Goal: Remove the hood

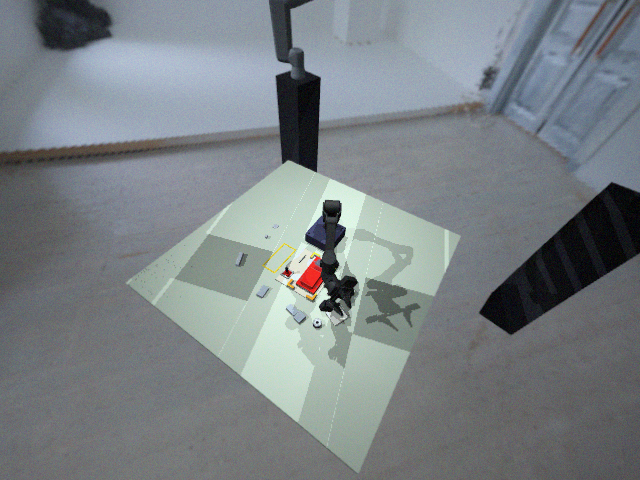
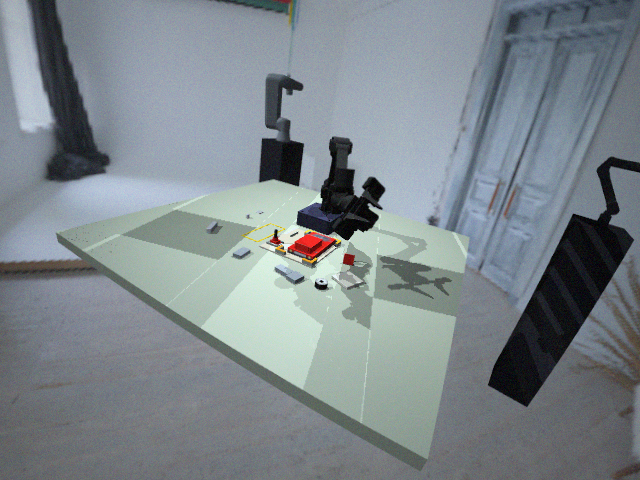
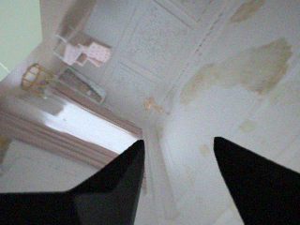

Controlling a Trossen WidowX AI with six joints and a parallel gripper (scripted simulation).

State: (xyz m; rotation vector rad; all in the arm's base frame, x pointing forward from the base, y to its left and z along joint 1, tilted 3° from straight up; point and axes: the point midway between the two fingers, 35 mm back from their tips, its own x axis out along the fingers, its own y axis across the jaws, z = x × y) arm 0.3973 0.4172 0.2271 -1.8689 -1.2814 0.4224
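Right now my gripper tip is 8 cm past the white tile, 8 cm to the left of it and 27 cm above it. From my gripper tip the other things lie so: stalk 18 cm behind, 15 cm to the right, 26 cm below.
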